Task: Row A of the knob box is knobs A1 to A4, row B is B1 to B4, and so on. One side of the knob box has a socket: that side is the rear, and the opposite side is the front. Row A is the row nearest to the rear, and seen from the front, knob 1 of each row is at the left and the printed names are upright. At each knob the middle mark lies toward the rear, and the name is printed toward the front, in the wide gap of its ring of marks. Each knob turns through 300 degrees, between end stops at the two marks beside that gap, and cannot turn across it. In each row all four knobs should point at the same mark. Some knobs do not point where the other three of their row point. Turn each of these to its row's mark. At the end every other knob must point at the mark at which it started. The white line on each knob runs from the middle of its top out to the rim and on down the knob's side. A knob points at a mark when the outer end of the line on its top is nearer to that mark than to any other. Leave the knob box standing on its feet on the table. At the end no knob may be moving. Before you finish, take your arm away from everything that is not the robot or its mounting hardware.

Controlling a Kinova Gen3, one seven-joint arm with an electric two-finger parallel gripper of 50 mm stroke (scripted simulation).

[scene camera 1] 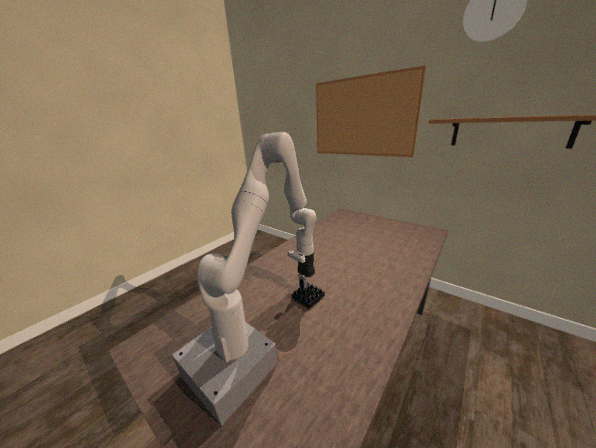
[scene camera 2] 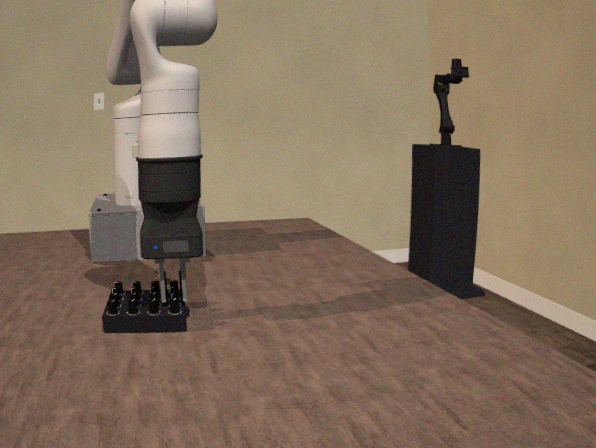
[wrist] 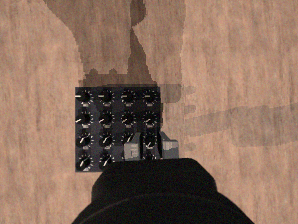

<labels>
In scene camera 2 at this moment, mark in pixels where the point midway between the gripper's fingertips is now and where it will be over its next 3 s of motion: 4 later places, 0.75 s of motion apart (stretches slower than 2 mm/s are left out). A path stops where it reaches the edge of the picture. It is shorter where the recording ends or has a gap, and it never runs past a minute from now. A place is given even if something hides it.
My gripper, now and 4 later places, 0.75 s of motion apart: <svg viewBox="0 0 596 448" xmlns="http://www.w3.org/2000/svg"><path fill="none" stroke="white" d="M174 299L173 299L170 274L173 269L178 265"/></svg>
</labels>
